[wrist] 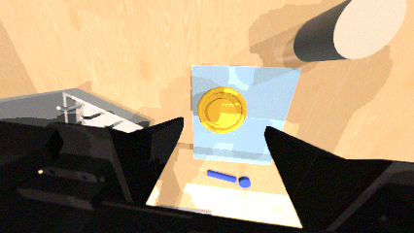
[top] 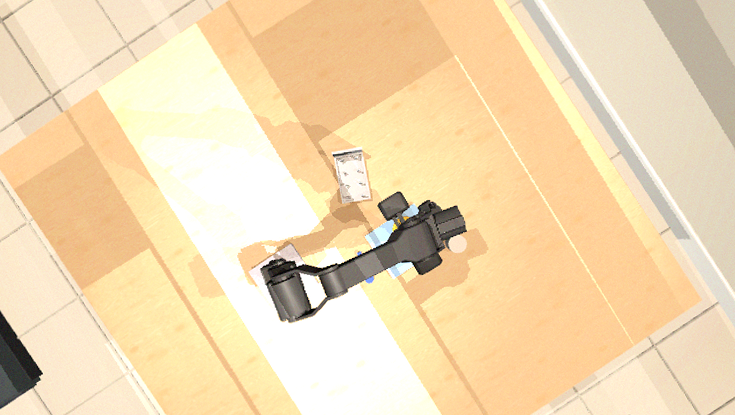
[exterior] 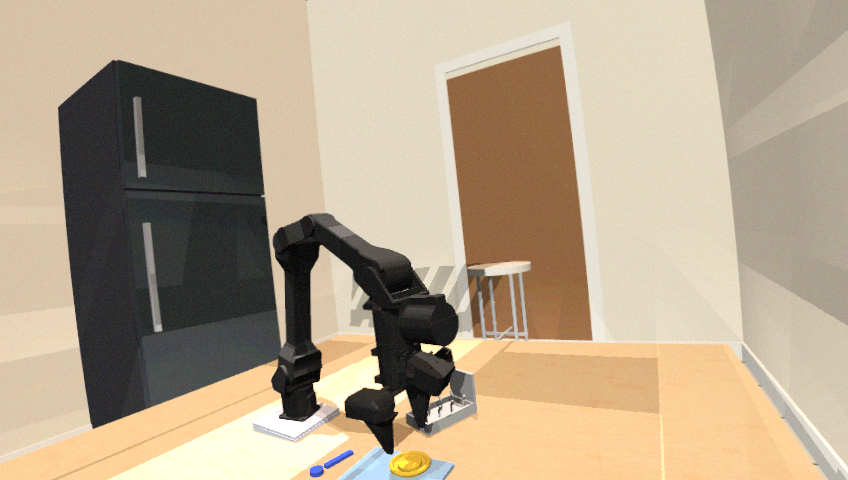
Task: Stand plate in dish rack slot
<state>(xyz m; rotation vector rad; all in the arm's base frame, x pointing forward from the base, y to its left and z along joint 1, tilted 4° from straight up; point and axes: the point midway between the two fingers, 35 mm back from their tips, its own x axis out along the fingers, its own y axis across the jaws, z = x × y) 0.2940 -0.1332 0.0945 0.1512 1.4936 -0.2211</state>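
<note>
My gripper tip is 4 cm above the plate. Also, from my gripper tip: light blue mat: 2 cm behind, 2 cm to the right, 5 cm below; then dish rack: 19 cm to the left, 3 cm below.
</note>
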